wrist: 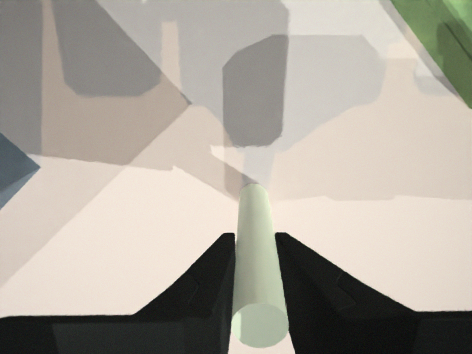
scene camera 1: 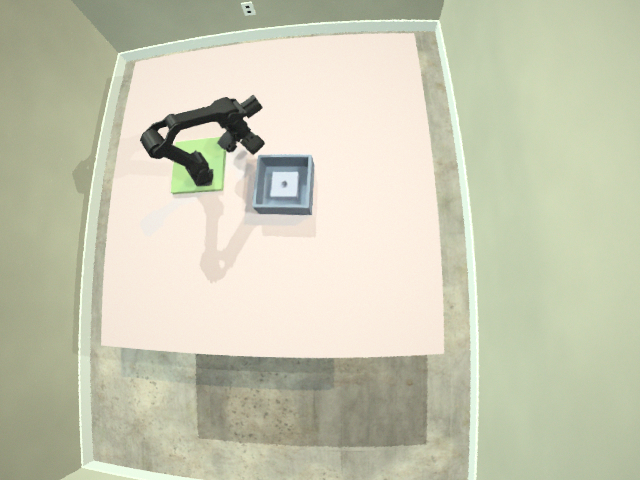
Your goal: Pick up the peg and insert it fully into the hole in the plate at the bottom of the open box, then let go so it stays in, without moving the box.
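Places are measured from the arm's base along level axes (x ahead, y left, z up), in metres.
Pixels of known places: gripper, fingertip midpoint: (wrist: pixel 254 244) (scene camera 1: pixel 248 142); arm's base, link origin: (scene camera 1: pixel 204 177).
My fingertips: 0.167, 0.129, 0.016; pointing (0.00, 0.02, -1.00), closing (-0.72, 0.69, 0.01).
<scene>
For each thing: its top centre in the pictures, then the offset to it from my fingertips, as dx, dy, dz. "spot": a spot on its surface instead. Level surfaces: height alone.
- pale green round peg, top centre: (wrist: pixel 270 326) -0.001, -0.001, +0.040
- blue-grey open box, top centre: (scene camera 1: pixel 282 180) +0.150, -0.175, +0.057
- white plate, top centre: (scene camera 1: pixel 284 183) +0.150, -0.175, +0.020
- small dark hole, surface spot: (scene camera 1: pixel 284 183) spot: +0.147, -0.167, -0.001
- pale pink table top, surface height: dz -0.041
The pale green round peg (wrist: pixel 257 270) stands upright in the wrist view, its lower end at the table surface where its shadows meet it. My gripper (scene camera 1: pixel 240 146) (wrist: pixel 254 244) is shut on the peg, with one dark finger on each side of it. In the scene view the peg cannot be made out by the gripper. The blue-grey open box (scene camera 1: pixel 283 210) (wrist: pixel 15 169) stands to the right of the gripper and a little nearer the front in the scene view. The white plate (scene camera 1: pixel 278 190) lies at its bottom, with a small dark hole (scene camera 1: pixel 284 183) at the middle.
A green square mat (scene camera 1: pixel 180 181) (wrist: pixel 450 55) lies under the arm's base, left of the box. The pale pink table top (scene camera 1: pixel 330 289) reaches around them. The arm's shadows fall across the table near the peg and in front of the base.
</scene>
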